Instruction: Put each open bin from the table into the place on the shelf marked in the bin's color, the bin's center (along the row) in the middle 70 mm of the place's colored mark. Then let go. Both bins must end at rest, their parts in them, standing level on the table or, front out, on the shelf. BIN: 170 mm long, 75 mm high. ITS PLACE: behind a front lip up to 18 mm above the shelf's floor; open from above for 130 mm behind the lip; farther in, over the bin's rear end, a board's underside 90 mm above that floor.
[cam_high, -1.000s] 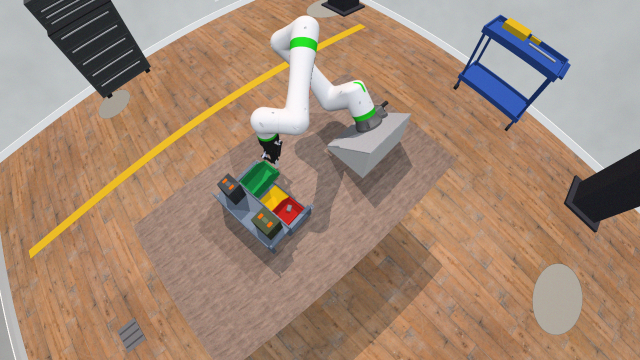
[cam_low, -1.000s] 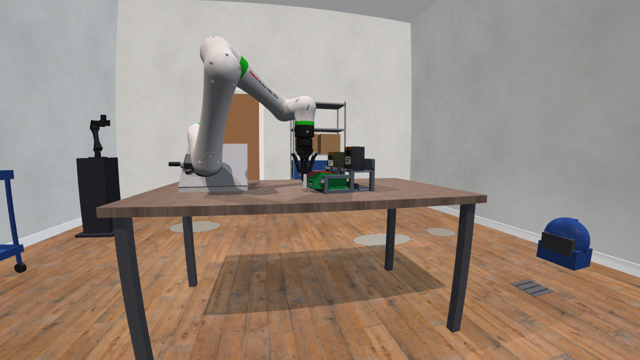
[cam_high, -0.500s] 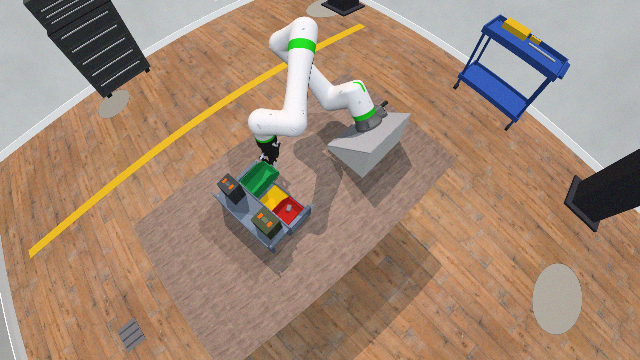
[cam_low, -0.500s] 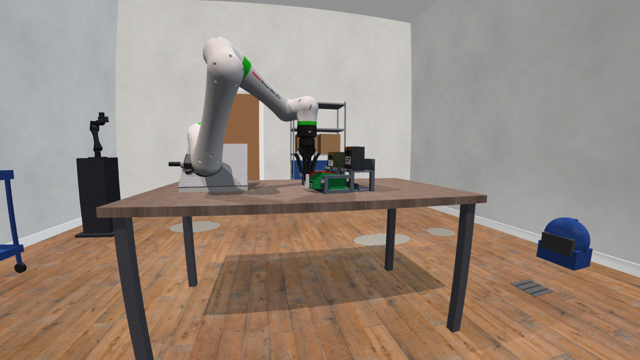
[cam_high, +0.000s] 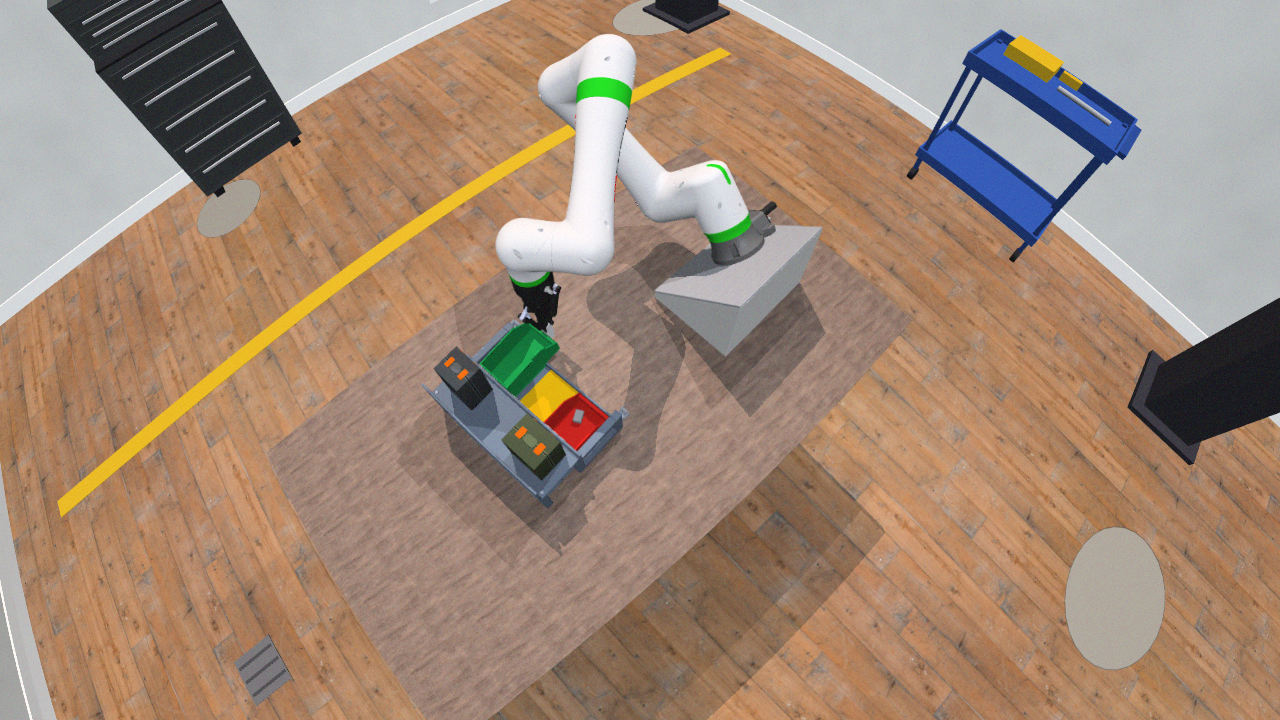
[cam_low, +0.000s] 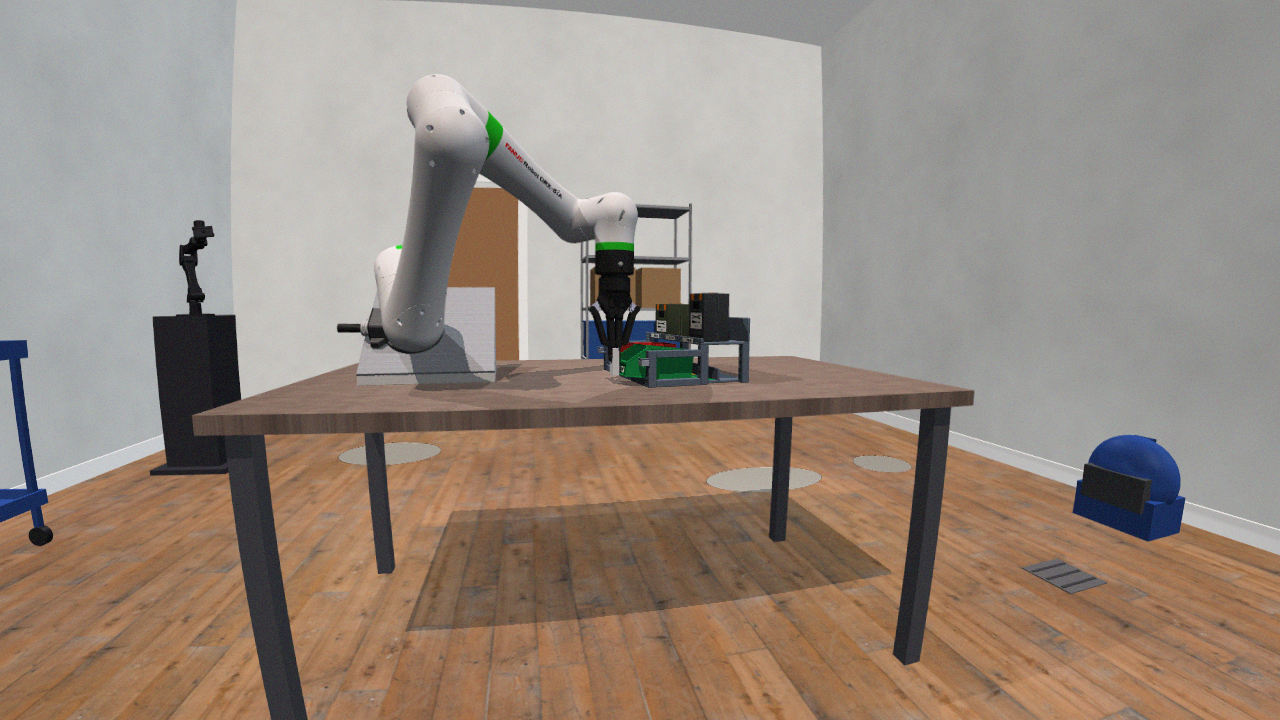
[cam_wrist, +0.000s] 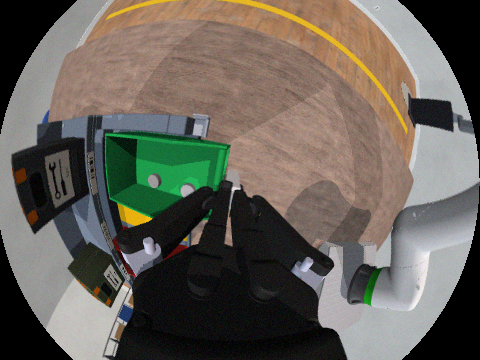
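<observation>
Right now my hand is 10 cm short of the green bin and 1 cm to the right of it. From my hand the other things lie so: red bin 24 cm to the left, 13 cm ahead, 1 cm below.
</observation>
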